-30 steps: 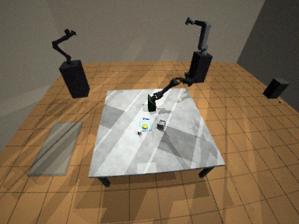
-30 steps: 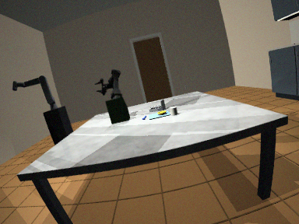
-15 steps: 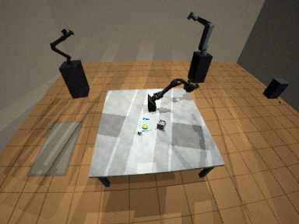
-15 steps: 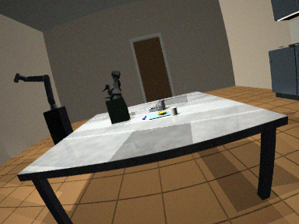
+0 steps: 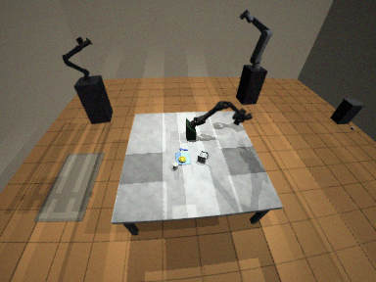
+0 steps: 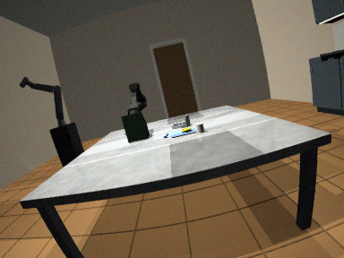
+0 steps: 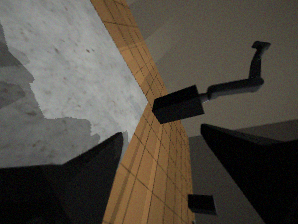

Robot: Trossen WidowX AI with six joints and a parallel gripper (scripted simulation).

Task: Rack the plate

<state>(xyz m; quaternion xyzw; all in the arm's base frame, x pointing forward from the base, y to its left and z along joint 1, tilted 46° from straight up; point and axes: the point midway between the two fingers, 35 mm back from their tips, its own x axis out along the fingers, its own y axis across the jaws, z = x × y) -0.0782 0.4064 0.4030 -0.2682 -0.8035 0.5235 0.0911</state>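
The yellow plate is 720 mm to the right of my gripper tip, 420 mm ahead of it and 120 mm below it. From my gripper tip the other things lie so: light blue mat (710 mm to the right, 400 mm ahead, 130 mm below); grey dish rack (530 mm to the right, 420 mm ahead, 110 mm below); blue spoon (690 mm to the right, 290 mm ahead, 130 mm below).
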